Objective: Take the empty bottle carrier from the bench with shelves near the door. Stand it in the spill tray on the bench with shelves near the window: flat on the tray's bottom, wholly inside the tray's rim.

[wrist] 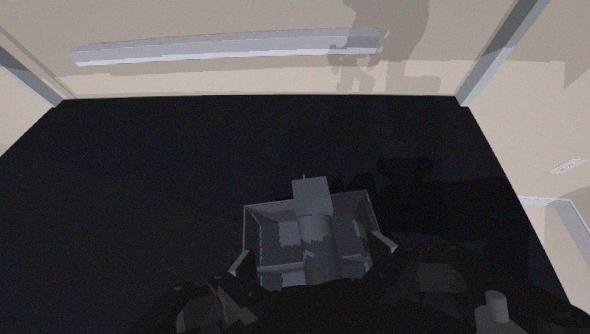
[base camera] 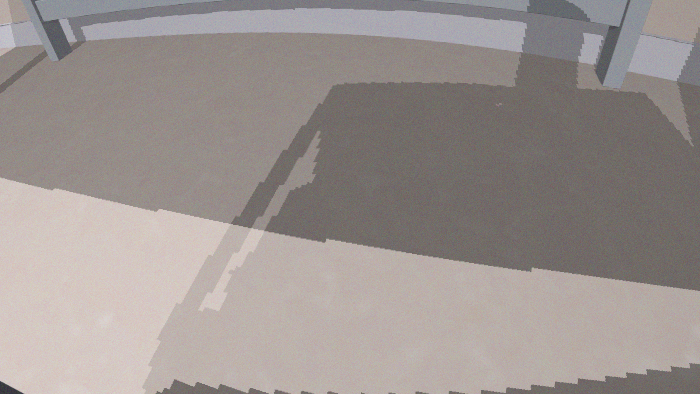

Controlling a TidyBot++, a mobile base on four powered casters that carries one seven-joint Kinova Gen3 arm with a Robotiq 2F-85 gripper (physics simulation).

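Note:
The empty bottle carrier [wrist: 350, 240] is a grey open box with a divider and a raised flat piece and rounded bar along its middle. It stands upright on the dark bench top [wrist: 150, 165] in the wrist view; its near end is hidden by the gripper body. My gripper [wrist: 311, 253] is open, with one fingertip to each side of the carrier in the picture; the height between them is hard to tell. The spill tray does not show in either view.
In the base view, the bench's pale lower beam [base camera: 310, 4] and its legs [base camera: 627, 47] [base camera: 54, 37] stand ahead. A light wall strip [wrist: 225, 47] lies beyond the bench top. A pale frame [wrist: 575, 215] shows at the right of the wrist view.

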